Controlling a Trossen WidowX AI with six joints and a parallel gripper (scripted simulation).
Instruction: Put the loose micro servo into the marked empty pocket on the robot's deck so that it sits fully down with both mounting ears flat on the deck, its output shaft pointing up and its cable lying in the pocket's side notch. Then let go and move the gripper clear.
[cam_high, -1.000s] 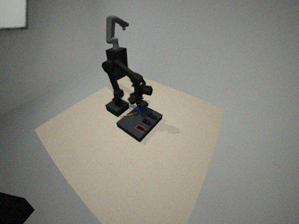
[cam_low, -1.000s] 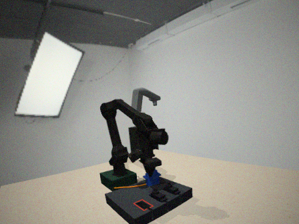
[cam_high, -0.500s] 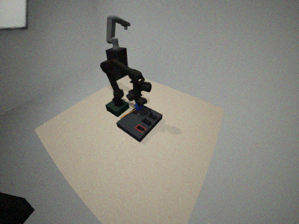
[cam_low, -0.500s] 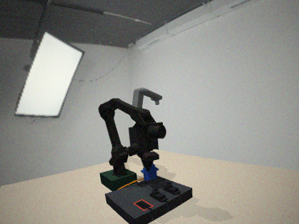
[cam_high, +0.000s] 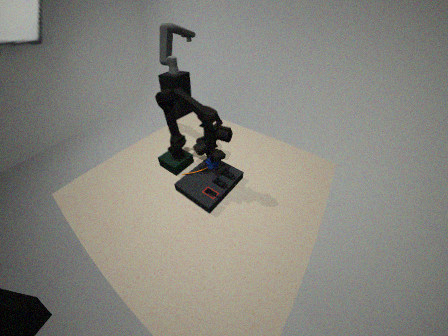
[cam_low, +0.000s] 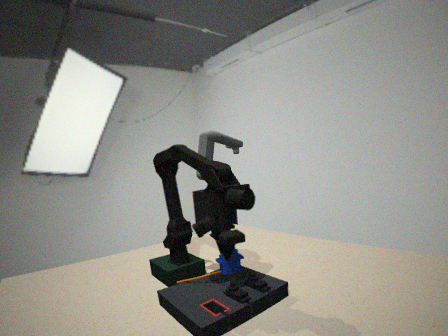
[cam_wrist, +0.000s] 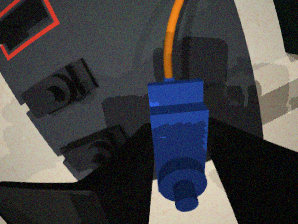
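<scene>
My gripper tip is 2 cm past the dark deck, 4 cm to the left of it and 10 cm above it.
</scene>
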